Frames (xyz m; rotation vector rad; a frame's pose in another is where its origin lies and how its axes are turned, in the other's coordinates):
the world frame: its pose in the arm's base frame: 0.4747 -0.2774 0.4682 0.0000 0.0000 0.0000
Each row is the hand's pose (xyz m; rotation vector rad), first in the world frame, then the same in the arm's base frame.
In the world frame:
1: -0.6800 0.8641 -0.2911 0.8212 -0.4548 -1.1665
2: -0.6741 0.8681 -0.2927 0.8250 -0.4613 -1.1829
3: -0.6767 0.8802 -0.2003 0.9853 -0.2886 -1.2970
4: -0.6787 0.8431 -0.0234 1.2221 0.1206 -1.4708
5: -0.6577 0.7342 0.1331 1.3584 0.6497 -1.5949
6: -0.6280 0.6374 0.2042 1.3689 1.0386 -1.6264
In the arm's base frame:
1: -0.2053 0.5867 0.1771 0.8212 -0.4548 -1.1665
2: -0.1994 0.5907 0.1755 0.8250 -0.4613 -1.1829
3: -0.2020 0.6028 0.2679 0.9853 -0.2886 -1.2970
4: -0.2040 0.5657 0.4448 1.2221 0.1206 -1.4708
5: -0.1830 0.4568 0.6013 1.3584 0.6497 -1.5949
6: -0.1533 0.3600 0.6724 1.3689 1.0386 -1.6264

